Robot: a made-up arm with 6 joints.
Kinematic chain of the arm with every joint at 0, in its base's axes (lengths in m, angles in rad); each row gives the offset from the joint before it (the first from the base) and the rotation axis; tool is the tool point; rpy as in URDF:
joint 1: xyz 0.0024 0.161 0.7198 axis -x
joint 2: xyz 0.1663 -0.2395 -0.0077 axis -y
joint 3: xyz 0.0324 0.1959 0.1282 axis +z
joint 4: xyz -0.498 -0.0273 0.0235 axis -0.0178 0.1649 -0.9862
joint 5: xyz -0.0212 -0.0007 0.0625 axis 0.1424 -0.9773 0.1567
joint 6: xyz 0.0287 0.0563 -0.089 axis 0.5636 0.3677 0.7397
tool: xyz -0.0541 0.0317 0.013 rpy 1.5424 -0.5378 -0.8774
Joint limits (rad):
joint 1: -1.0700..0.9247
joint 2: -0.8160..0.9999
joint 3: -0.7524..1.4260
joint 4: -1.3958..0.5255
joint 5: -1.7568..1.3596
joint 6: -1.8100..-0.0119
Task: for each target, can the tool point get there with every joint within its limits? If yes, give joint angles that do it. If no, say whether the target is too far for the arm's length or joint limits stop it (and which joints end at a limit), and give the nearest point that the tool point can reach.
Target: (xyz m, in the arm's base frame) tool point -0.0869 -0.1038 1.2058
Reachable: yes | joints 0.7518 -0.2379 1.0931 -0.9717 0.4351 -0.9499
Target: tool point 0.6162 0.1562 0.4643
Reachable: no: joint limits stop it (at a limit: joint 1, joint 2, joint 3, joint 4, joint 6) | nearest point 0.2821 -0.1625 0.4617 | short by 0.462 m
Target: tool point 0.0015 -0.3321 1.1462
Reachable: yes | joints 0.2084 -0.6567 1.0838 0.0031 -1.5051 -1.1221
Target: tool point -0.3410 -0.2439 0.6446
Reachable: yes | joints -0.0001 0.4143 0.4565 -1.2164 -1.2489 -0.4176
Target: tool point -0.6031 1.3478 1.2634
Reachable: no: too far | nearest point -0.1673 0.6618 0.9703 | short by 0.864 m
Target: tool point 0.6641 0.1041 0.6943
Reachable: no: joint limits stop it (at a limit: joint 2, joint 3, joint 4, joint 5, joint 6) | nearest point 0.2980 -0.2250 0.5468 | short by 0.514 m
